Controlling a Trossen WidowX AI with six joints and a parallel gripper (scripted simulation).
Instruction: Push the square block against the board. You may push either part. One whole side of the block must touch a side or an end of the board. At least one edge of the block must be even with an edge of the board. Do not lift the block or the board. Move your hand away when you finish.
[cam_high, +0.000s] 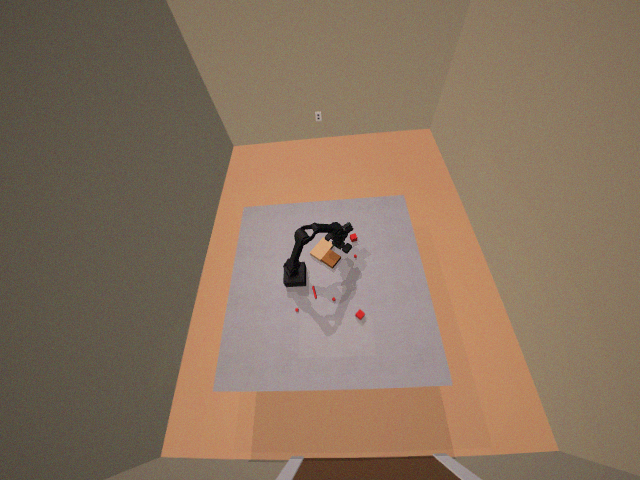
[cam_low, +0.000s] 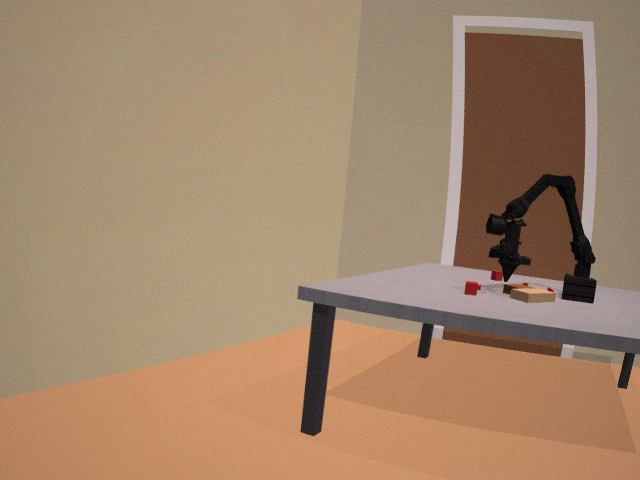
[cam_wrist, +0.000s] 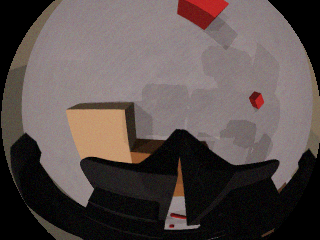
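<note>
Right now the brown square block is 60 mm to the right of my gripper tip, 60 mm behind it and 30 mm below it. Also, from my gripper tip: thin red stick: 290 mm to the right, 170 mm behind, 40 mm below; then tan board: 120 mm behind, 30 mm below, 20 mm to the left.
</note>
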